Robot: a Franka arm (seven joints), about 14 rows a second.
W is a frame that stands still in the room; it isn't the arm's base.
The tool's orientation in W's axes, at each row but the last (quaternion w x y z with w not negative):
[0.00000 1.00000 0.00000 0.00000]
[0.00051 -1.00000 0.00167 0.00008]
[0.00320 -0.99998 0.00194 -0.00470]
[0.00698 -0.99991 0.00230 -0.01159]
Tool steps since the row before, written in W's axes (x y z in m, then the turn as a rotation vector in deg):
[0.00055 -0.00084 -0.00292 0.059 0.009 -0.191]
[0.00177 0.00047 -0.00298 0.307 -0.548 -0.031]
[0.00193 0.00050 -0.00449 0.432 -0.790 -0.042]
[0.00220 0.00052 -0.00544 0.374 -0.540 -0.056]
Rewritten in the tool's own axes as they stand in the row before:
[0.00055 0.00084 0.00292 0.059 -0.009 0.191]
[0.00177 -0.00047 0.00298 0.309 0.547 0.030]
[0.00189 -0.00048 0.00451 0.435 0.789 0.041]
[0.00207 -0.00045 0.00550 0.375 0.539 0.057]

